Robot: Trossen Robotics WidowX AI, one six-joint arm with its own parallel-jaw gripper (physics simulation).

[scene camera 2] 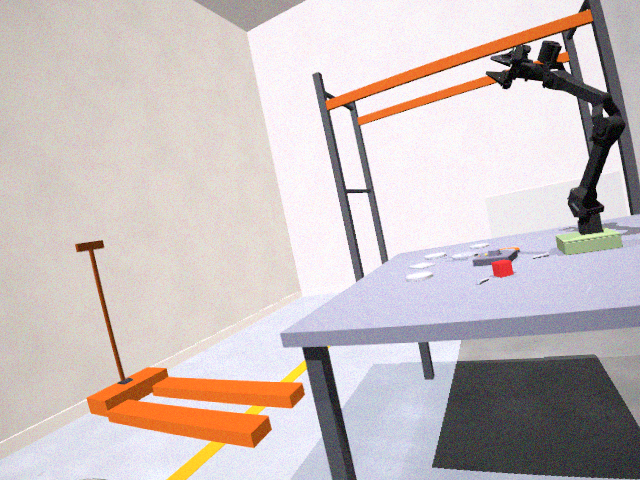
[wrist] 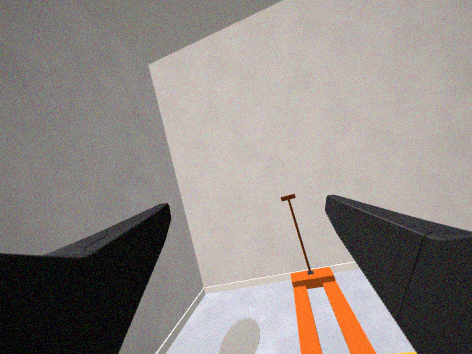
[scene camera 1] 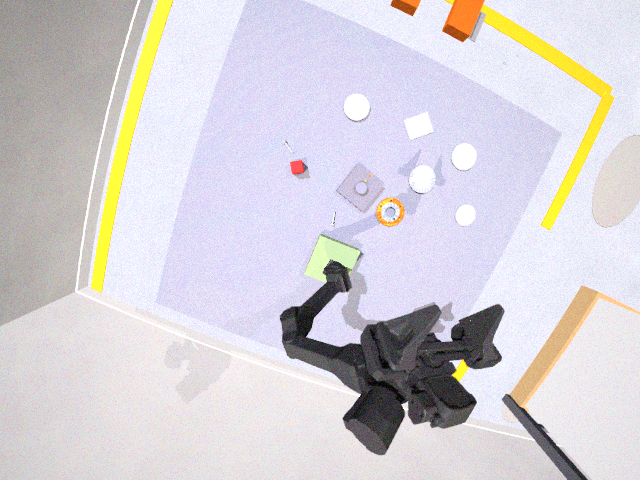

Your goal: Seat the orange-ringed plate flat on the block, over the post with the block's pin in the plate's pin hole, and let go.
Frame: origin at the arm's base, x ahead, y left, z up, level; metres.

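Seen in the pictures: gripper, fingertip midpoint: (scene camera 2: 487, 65) (wrist: 248, 206) (scene camera 1: 472, 307); arm's base, origin of the base link: (scene camera 2: 591, 232) (scene camera 1: 333, 270).
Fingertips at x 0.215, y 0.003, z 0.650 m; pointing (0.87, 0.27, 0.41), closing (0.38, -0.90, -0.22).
Note:
Offsets run from my fingertips to a thing's middle. "spot": to the spot under its first point.
The orange-ringed plate {0.081 m ahead, 0.076 m right, 0.691 m down} (scene camera 1: 379, 213) (scene camera 2: 509, 249) lies on the table beside the block, off the post. The block {0.096 m ahead, 0.073 m left, 0.674 m down} (scene camera 1: 364, 202) (scene camera 2: 484, 261) is a low grey square with a round post {spot: 0.095 m ahead, 0.071 m left, 0.653 m down} (scene camera 1: 361, 188) at its middle. Small orange and yellow marks show near the post; which one is the pin I cannot tell. My gripper (scene camera 1: 469, 307) (scene camera 2: 489, 66) (wrist: 248, 206) is open and empty, raised high above the table and pointing away over it. In the wrist view, wall and floor show between the fingers; the plate and block do not show there.
The arm stands on a green base (scene camera 1: 318, 255) (scene camera 2: 589, 243). A red cube {0.041 m ahead, 0.306 m left, 0.676 m down} (scene camera 1: 296, 166) (scene camera 2: 502, 268) and two small slim pieces lie left of the block. Several white discs and a white square {spot: 0.402 m ahead, 0.009 m left, 0.690 m down} (scene camera 1: 418, 125) lie behind and right of it. One disc {0.249 m ahead, 0.112 m right, 0.691 m down} (scene camera 1: 422, 179) is near the plate.

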